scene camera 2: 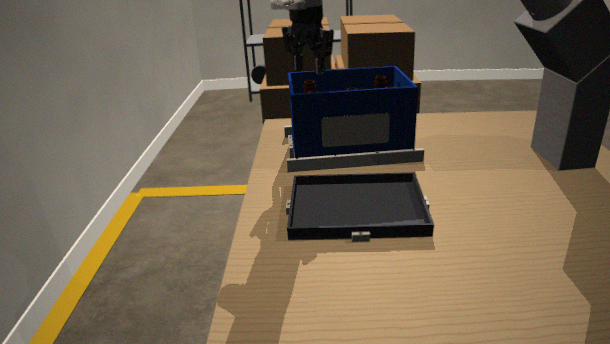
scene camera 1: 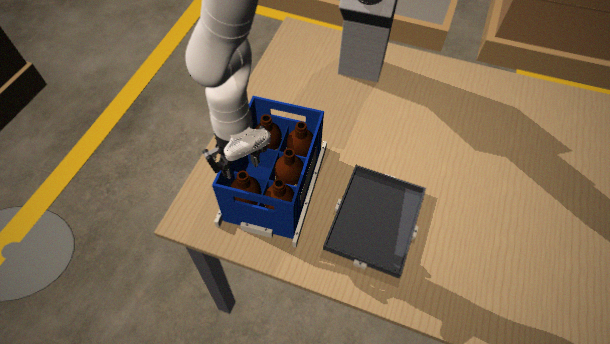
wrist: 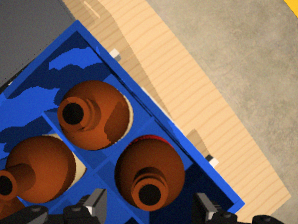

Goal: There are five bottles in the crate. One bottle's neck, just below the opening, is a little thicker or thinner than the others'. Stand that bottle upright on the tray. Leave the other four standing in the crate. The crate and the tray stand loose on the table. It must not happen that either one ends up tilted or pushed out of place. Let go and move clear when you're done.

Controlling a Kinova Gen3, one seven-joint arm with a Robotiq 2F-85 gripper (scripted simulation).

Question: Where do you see a bottle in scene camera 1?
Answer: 288, 167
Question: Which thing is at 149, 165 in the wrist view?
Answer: A bottle.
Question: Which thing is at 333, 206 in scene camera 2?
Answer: A dark grey tray.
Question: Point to a blue crate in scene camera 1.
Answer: At 283, 220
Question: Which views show the gripper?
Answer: Scene camera 2, scene camera 1 and the wrist view: all of them.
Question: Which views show the blue crate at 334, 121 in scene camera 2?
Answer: Scene camera 2, scene camera 1 and the wrist view: all of them.
